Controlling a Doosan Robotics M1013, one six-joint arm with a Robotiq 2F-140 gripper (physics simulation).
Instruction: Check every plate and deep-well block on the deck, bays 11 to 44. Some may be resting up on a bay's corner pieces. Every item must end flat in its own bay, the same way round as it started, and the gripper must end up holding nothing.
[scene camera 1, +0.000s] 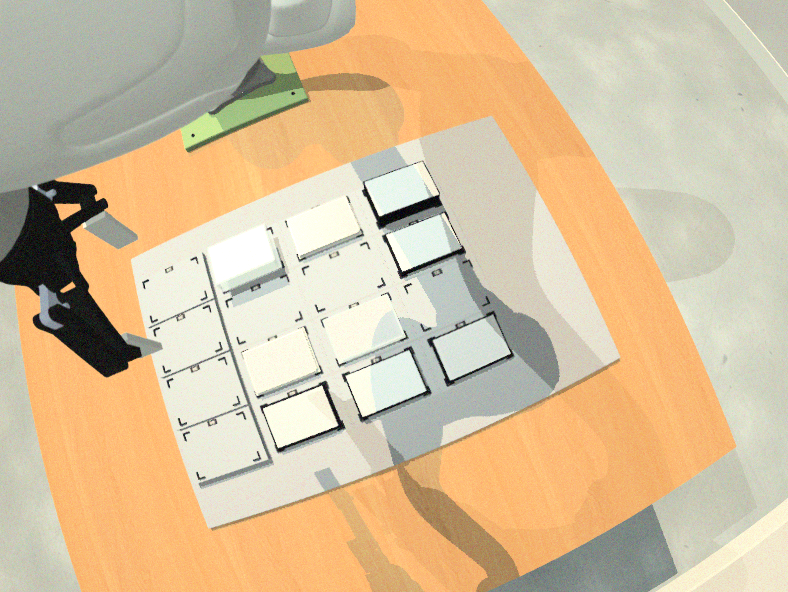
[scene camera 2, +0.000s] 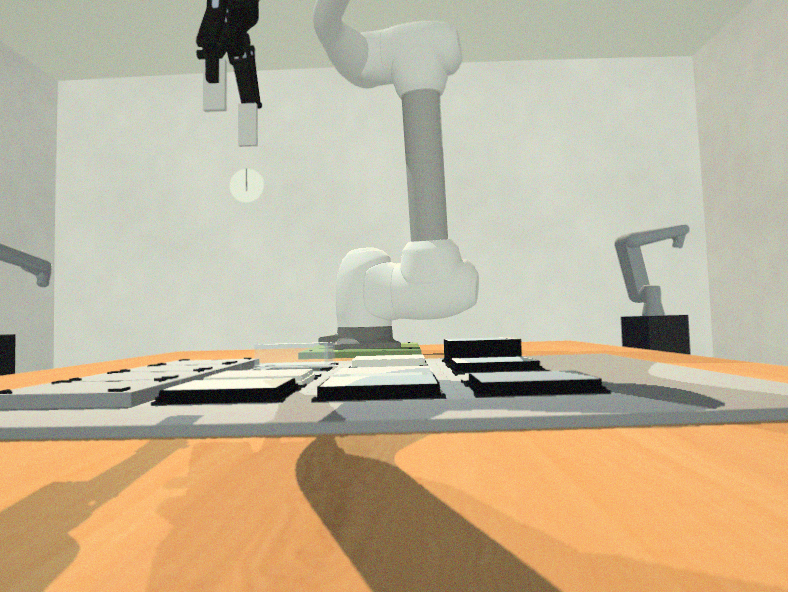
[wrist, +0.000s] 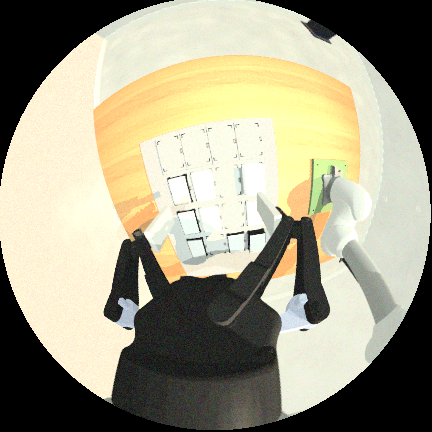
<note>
In view: the gripper (scene camera 1: 137, 294), a tall white block (scene camera 1: 252, 254), a black-edged plate (scene camera 1: 413, 247), a white plate (scene camera 1: 329, 224), a tall black-sided block (scene camera 2: 503, 346) and a white plate (scene camera 1: 374, 324).
The black-edged plate shows as well in scene camera 2 (scene camera 2: 492, 364). The gripper shows as well in scene camera 2 (scene camera 2: 232, 129) and in the wrist view (wrist: 212, 207).
</note>
